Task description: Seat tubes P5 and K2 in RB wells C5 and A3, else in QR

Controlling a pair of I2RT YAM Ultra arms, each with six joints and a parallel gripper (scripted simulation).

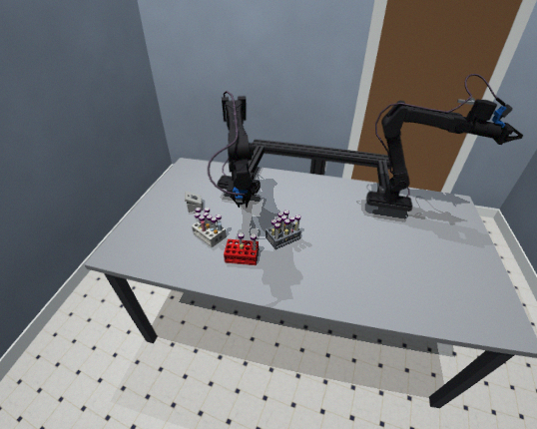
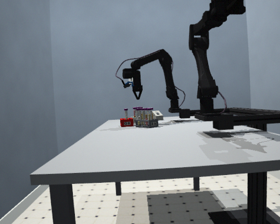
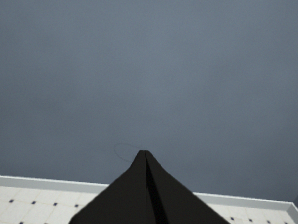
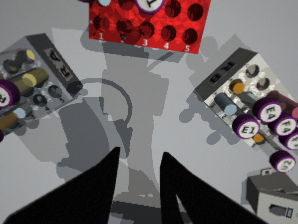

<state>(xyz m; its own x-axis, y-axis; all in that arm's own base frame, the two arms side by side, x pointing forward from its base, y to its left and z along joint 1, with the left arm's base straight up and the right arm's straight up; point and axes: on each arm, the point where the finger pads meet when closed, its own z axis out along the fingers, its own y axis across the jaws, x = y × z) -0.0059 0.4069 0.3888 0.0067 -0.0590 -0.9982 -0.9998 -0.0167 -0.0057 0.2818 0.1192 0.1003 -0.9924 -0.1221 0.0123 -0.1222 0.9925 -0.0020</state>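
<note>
Now: right hand 4 cm past the grey rack RA, 16 cm to the right of it and 17 cm above it. Also, from my right hand: red rack QR 9 cm ahead, 1 cm to the left, 17 cm below; pale box 18 cm behind, 30 cm to the right, 15 cm below; white rack RB 16 cm to the right, 17 cm below.
</note>
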